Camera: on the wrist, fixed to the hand. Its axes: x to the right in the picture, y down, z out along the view.
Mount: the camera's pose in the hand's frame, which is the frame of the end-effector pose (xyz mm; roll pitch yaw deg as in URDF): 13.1 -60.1 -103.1 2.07 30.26 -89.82
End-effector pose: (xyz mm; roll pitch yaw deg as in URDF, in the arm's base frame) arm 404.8 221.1 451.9 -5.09 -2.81 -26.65
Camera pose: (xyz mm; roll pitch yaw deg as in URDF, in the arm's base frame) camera 389.8 151.4 355.3 5.16 25.13 -115.16
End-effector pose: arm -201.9 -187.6 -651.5 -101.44 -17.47 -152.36
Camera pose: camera -233.2 -103.4 -571.9 46.04 -64.65 76.53
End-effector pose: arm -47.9 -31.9 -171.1 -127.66 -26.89 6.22
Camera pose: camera -81.1 -80.7 -66.6 106.30 -62.33 170.12
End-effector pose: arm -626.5 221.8 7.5 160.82 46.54 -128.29
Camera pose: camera -595.9 114.3 51.4 -130.93 -7.48 -46.49
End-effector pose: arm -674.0 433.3 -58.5 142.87 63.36 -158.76
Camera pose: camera -677.8 313.6 -49.6 -114.50 3.21 -62.68
